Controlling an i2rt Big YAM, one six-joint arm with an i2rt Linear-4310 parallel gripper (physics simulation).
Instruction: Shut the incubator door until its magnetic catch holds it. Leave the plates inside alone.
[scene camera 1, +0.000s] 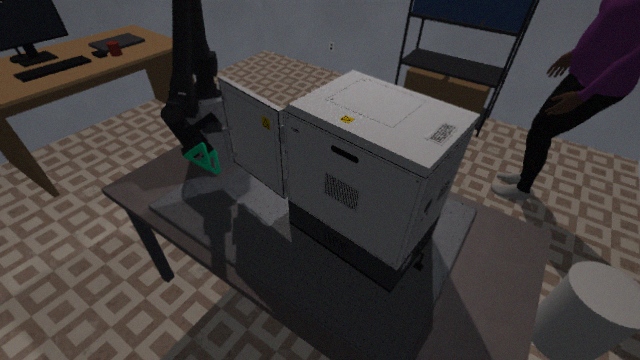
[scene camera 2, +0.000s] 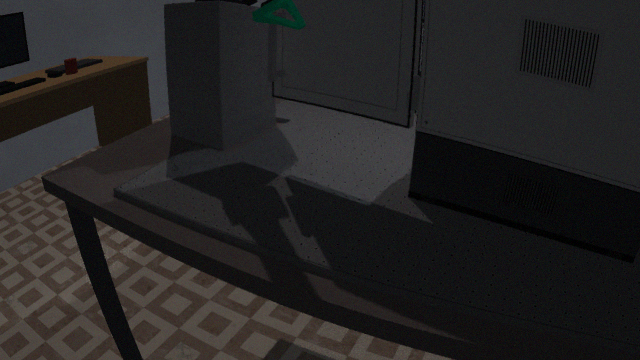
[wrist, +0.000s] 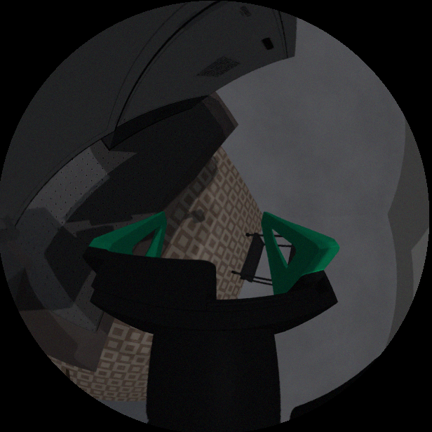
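Where they show: gripper, fingertip midpoint: (scene camera 1: 214, 171) (scene camera 2: 306, 5); arm's base, link origin: (scene camera 1: 205, 94) (scene camera 2: 221, 5).
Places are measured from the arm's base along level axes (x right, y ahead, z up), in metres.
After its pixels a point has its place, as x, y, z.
The incubator (scene camera 1: 350, 175) {0.021, 0.819, 0.066} (scene camera 2: 500, 100) {0.029, 0.705, -0.118} (wrist: 185, 65) is a white box on a dark base. Its door (scene camera 1: 252, 135) {0.052, 0.392, 0.009} (scene camera 2: 345, 55) {0.052, 0.409, -0.091} (wrist: 60, 85) stands wide open, swung out to the left, roughly in line with the near side wall. The yellow-stickered outer face is toward scene camera 1. My gripper (scene camera 1: 205, 159) (scene camera 2: 280, 14) (wrist: 213, 216), with green fingertips, is open and empty. It hangs above the table on the outer-face side of the door, near its free edge; a gap shows in scene camera 1. The plates inside are hidden.
The grey arm pedestal (scene camera 2: 220, 75) {0.081, 0.089, -0.167} stands left of the door's free edge. The incubator stands on a perforated board (scene camera 2: 185, 205) {0.328, 0.251, -0.343} on the table (scene camera 1: 505, 270) {-0.376, 1.271, -0.356}. A white cylinder (scene camera 1: 595, 310), a desk (scene camera 1: 115, 62), a shelf rack (scene camera 1: 450, 67) and a person (scene camera 1: 605, 55) surround the table.
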